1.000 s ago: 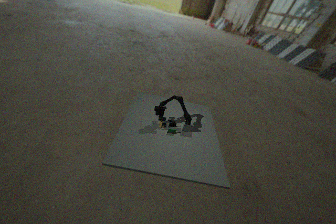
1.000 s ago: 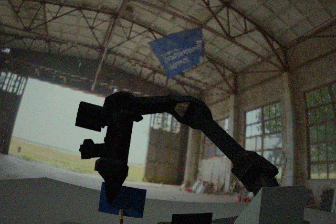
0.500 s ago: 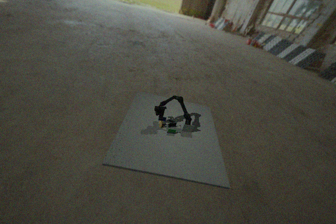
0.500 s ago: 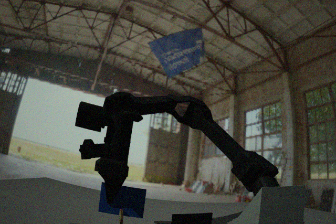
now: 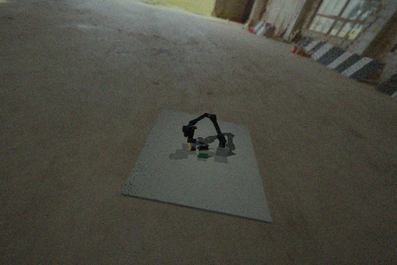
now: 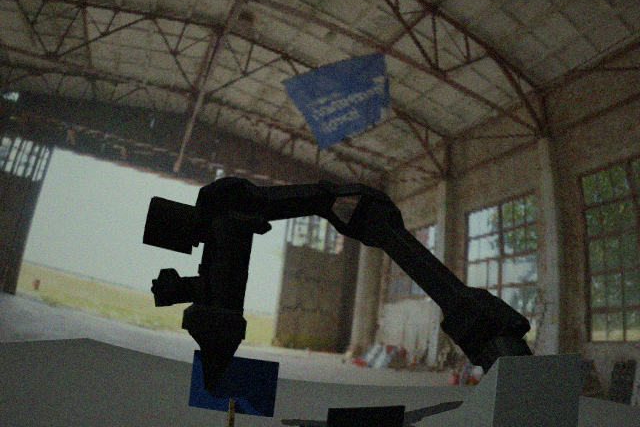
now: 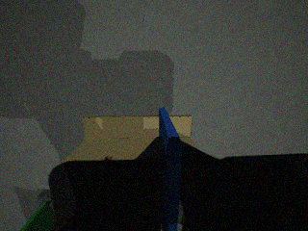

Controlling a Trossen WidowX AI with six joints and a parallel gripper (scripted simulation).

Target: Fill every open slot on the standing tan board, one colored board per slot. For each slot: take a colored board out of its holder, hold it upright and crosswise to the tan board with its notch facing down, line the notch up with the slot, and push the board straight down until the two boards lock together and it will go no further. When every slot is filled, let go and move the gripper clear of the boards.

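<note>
My gripper tip is 3 cm past the tan board, 2 cm to the right of it and 4 cm above it. The rest, counted from my gripper tip: green board (17 cm behind, 15 cm to the left, 4 cm below); dark flat piece (18 cm behind, 4 cm to the left, 4 cm below); blue board (3 cm behind).
</note>
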